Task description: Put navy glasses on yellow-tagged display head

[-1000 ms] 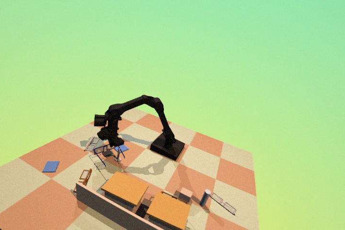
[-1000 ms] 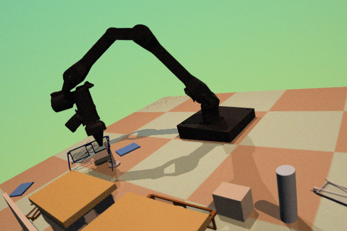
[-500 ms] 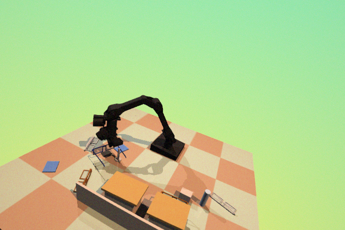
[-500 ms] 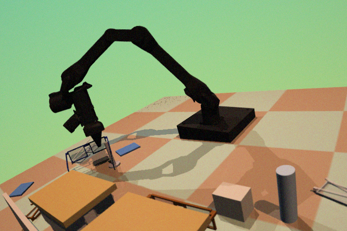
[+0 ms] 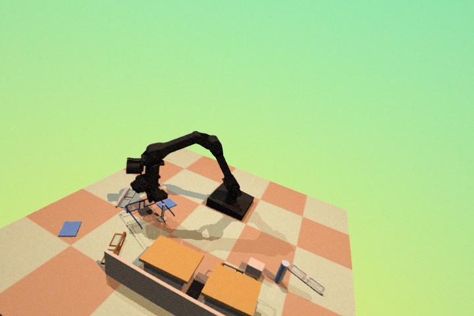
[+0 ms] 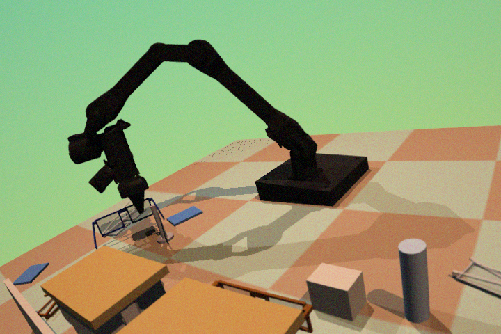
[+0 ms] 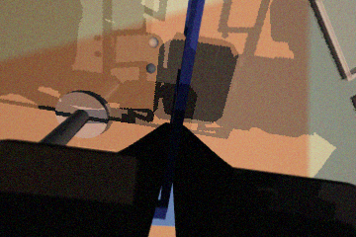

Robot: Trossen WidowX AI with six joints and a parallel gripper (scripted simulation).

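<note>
The grey post stand is 10 mm ahead of my gripper tip, 70 mm to the left of it and 30 mm below it. The rest, counted from my gripper tip: low wall 380 mm ahead, 340 mm to the left.
</note>
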